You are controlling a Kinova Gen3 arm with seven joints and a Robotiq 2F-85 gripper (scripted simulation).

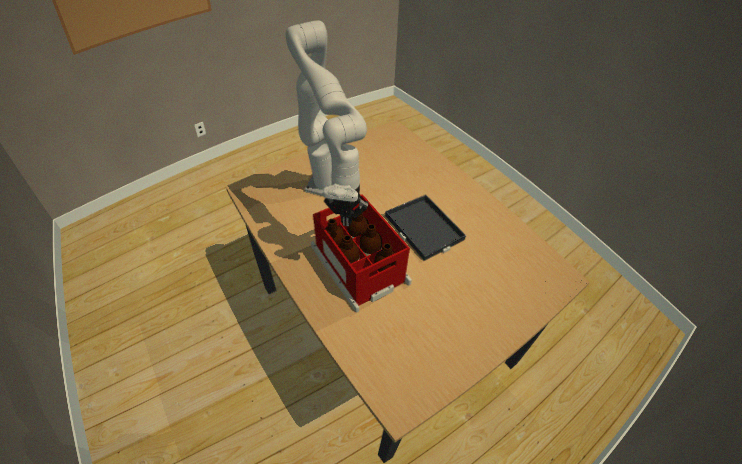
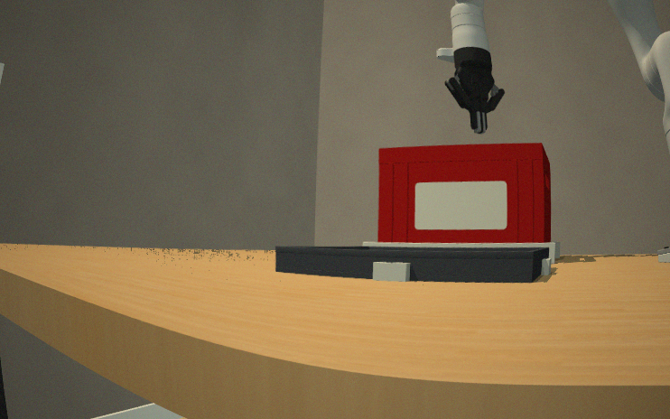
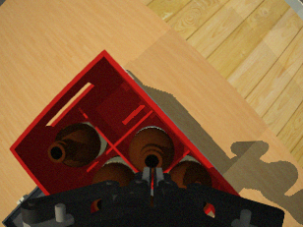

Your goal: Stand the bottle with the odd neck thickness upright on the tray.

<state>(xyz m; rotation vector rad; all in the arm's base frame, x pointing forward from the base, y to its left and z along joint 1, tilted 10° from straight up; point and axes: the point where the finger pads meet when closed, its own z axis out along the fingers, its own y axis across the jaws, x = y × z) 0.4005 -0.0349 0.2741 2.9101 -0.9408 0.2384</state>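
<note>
My gripper is now 160 mm above the red crate and 40 mm to the right of it. Also, from my hand: dark grey tray: 330 mm to the left, 230 mm below, 70 mm behind; glass bottle: 160 mm below, 100 mm to the left, 80 mm ahead.
</note>
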